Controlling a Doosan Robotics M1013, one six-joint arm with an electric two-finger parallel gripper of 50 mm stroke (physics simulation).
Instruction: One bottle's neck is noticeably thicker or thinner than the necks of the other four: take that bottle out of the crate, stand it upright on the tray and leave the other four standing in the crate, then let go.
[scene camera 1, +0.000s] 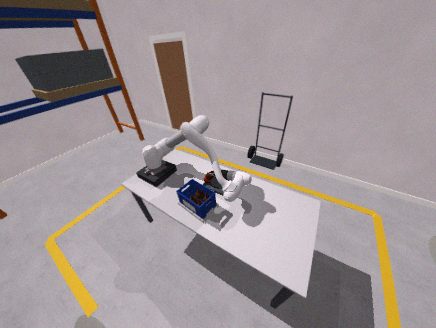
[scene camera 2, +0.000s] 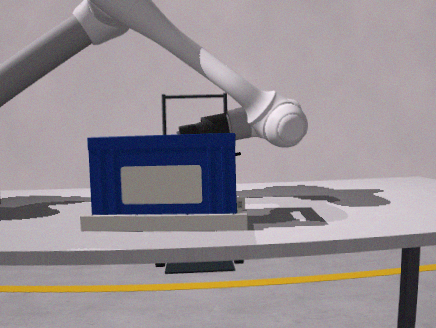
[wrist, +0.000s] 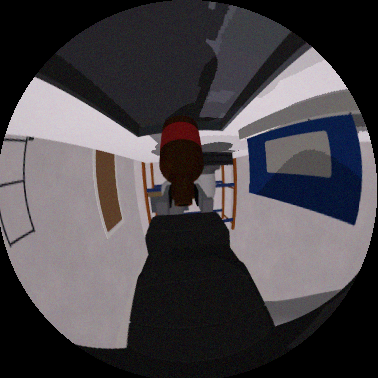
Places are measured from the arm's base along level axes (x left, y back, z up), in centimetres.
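Pixels of known places: gripper, fingertip midpoint: (scene camera 1: 210, 172) (wrist: 182, 190); arm's base, origin of the base link: (scene camera 1: 156, 168) (wrist: 203, 165).
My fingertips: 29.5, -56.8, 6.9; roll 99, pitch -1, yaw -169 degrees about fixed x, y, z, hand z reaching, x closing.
For each thing: its top centre in the pictures, then the offset to it from my fingertips, as dx, dy, dz. "*": a spot on its surface instead. Level surfaces: height alone.
- brown bottle with a red band, middle of its top: (wrist: 183, 201) (scene camera 1: 208, 170) -0.5, +1.7, +2.4
- dark tray, surface spot: (wrist: 125, 60) * +6.9, -10.1, -13.9
- blue crate, middle of its top: (scene camera 2: 168, 135) (wrist: 305, 197) (scene camera 1: 195, 191) -27.3, -10.0, +3.1
- pale low base, surface spot: (scene camera 2: 165, 223) * -37.6, -11.6, -12.9
- white table, its level: dz -14.4
A brown bottle with a red band (wrist: 181, 150) (scene camera 1: 208, 177) is gripped by its neck, with its neck up and its base toward the tray side; its exact lean is hard to tell. My gripper (wrist: 182, 190) is shut on the neck, reaching in nearly level; in scene camera 2 the crate hides its tips and the bottle. The dark tray (wrist: 125, 60) lies below the bottle, whose base overlaps the tray's edge in the wrist view; I cannot tell whether they touch. The blue crate (scene camera 1: 207, 207) (scene camera 2: 160, 150) (wrist: 345, 150) holds several brown bottles, whose necks are too small to compare.
The crate stands on a pale low base (scene camera 2: 165, 223) on the white table (scene camera 1: 270, 240), close beside the tray. The arm's black base (scene camera 1: 157, 174) stands at the table's far left end. A hand truck (scene camera 1: 273, 128) and an orange and blue shelf rack (scene camera 1: 111, 65) stand beyond the table.
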